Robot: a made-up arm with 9 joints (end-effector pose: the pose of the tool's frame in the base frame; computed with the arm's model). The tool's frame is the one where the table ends.
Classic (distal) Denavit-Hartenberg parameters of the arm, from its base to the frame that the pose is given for. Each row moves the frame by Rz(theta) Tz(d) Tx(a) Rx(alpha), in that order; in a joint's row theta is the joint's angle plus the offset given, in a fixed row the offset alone. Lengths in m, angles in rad.
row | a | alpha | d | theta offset
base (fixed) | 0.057 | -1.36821 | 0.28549 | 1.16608
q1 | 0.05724 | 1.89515 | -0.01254 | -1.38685
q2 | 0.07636 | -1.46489 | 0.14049 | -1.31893
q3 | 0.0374 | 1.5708 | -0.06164 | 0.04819
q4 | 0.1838 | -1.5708 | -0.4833 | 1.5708
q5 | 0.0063 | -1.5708 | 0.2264 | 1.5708
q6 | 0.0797 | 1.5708 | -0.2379 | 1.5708
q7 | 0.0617 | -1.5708 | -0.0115 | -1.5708
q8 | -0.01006 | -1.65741 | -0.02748 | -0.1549
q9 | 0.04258 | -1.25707 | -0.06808 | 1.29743
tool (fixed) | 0 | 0 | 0.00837 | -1.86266
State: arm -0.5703 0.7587 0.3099 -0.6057 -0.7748 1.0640 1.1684 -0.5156 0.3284
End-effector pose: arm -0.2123 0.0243 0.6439 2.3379 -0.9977 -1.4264
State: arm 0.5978 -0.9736 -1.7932 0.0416 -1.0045 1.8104 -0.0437 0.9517 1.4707
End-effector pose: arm 0.4032 -0.0241 0.1952 -2.5300 -0.4359 1.6751
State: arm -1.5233 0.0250 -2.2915 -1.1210 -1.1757 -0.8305 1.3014 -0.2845 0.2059
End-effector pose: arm -0.0531 -0.3830 -0.1789 -0.0551 0.5738 1.0459
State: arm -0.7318 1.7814 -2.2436 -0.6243 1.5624 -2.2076 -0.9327 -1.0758 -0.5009
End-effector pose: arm -0.5222 -0.6087 0.5150 -1.3825 1.6637 -0.7793
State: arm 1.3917 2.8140 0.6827 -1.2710 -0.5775 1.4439 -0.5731 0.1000 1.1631
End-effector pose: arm -0.2730 -0.0281 0.0747 -0.3998 0.4914 -2.0523
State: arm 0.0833 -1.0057 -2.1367 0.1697 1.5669 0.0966 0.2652 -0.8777 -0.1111
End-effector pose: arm 0.4852 -0.4172 -0.2704 -1.2881 0.7531 -0.7552
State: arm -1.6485 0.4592 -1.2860 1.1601 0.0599 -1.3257 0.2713 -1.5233 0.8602
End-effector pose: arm 0.1567 -0.3288 0.7817 0.6567 -1.4826 0.7976
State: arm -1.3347 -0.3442 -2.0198 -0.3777 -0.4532 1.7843 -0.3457 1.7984 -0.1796
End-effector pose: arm 0.3205 -0.6423 0.2172 -2.3019 -1.8397 -0.3478
